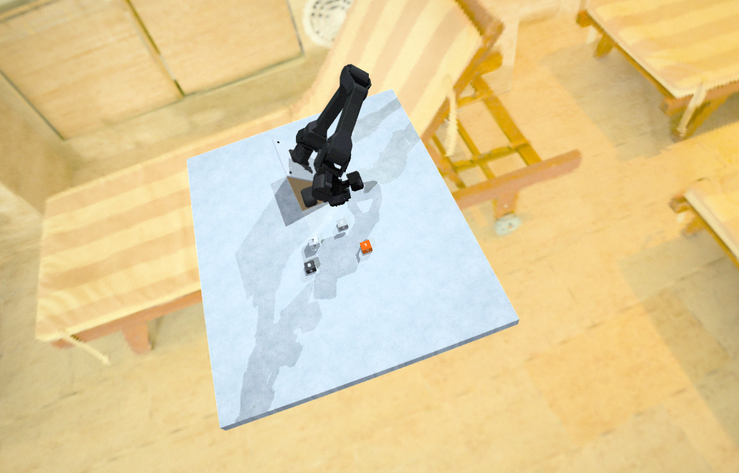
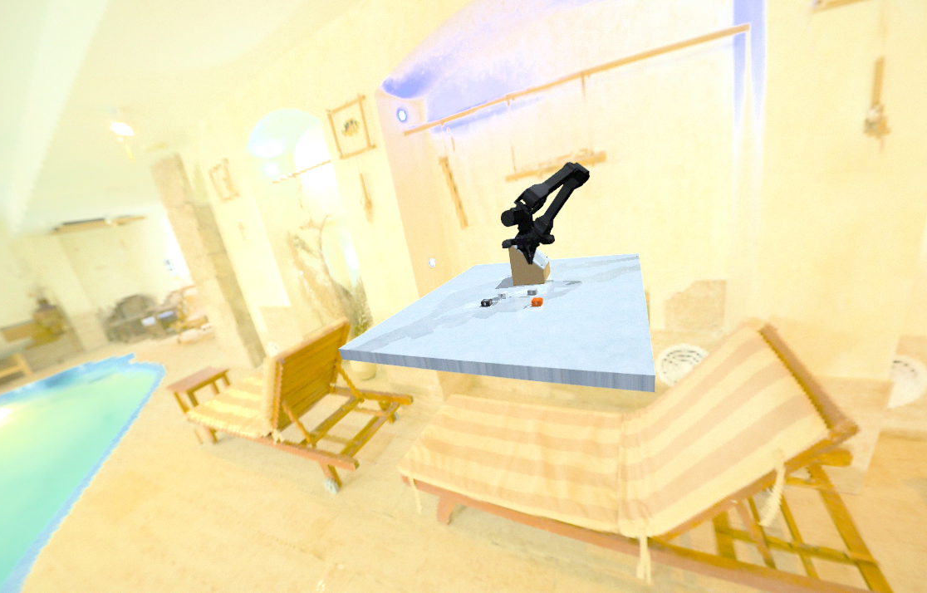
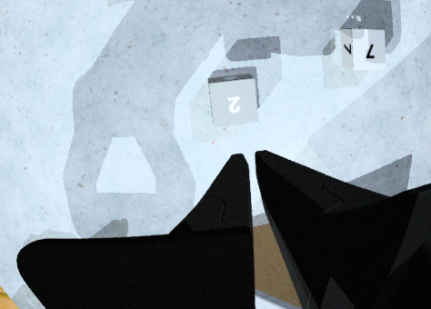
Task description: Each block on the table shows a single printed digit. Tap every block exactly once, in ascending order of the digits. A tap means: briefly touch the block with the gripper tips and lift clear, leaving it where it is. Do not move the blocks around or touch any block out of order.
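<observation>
The white block lies 120 mm to the right of my gripper tip, 110 mm below it and 20 mm ahead of it. From my gripper tip the other things lie so: orange block: 120 mm ahead, 110 mm below, 40 mm to the left; grey block: 110 mm below, 10 mm to the right; black block: 150 mm to the right, 110 mm below, 110 mm ahead.
</observation>
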